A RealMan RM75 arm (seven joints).
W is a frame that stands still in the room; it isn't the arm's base.
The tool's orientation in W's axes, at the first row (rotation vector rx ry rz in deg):
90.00 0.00 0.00
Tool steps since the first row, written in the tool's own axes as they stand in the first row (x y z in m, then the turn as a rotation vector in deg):
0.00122 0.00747 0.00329 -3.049 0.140 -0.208
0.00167 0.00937 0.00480 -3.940 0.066 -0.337
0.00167 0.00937 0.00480 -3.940 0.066 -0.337
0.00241 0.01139 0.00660 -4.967 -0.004 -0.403
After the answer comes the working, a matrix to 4 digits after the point.
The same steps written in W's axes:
0.00122 -0.00329 0.00747 -3.049 0.208 0.140
0.00167 -0.00480 0.00937 -3.940 0.337 0.066
0.00167 -0.00480 0.00937 -3.940 0.337 0.066
0.00241 -0.00660 0.01139 -4.967 0.403 -0.004

The tool's axes in the first row as the columns of a matrix, in W's axes (rounded; the answer above uses it unrounded):
1.0000 0.0000 0.0000
0.0000 0.0000 -1.0000
0.0000 1.0000 0.0000

